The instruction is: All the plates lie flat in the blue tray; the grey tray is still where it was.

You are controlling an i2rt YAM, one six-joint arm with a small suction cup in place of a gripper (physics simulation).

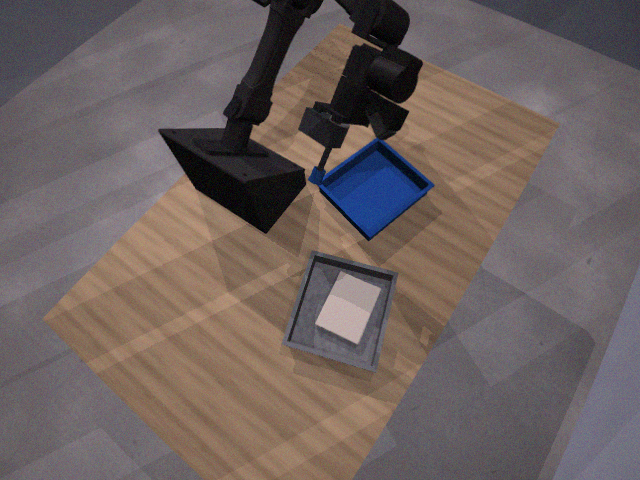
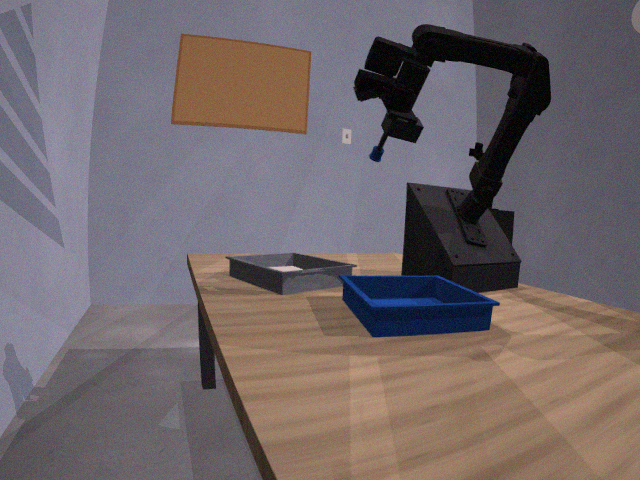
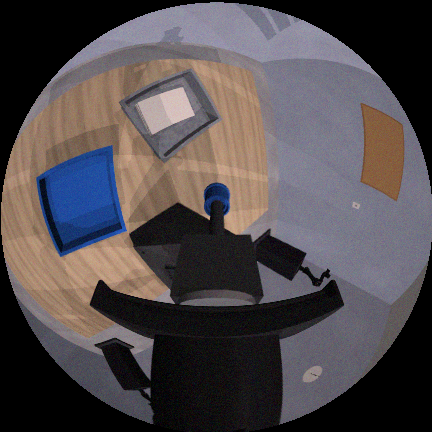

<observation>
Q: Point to the suction cup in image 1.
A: At 316, 177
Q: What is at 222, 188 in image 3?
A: The suction cup.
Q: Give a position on a blue tray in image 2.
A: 387, 306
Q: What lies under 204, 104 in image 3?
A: A grey tray.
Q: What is the suction cup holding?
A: Nothing.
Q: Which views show the grey tray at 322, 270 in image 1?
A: Image 1, image 2 and image 3: all of them.
</observation>
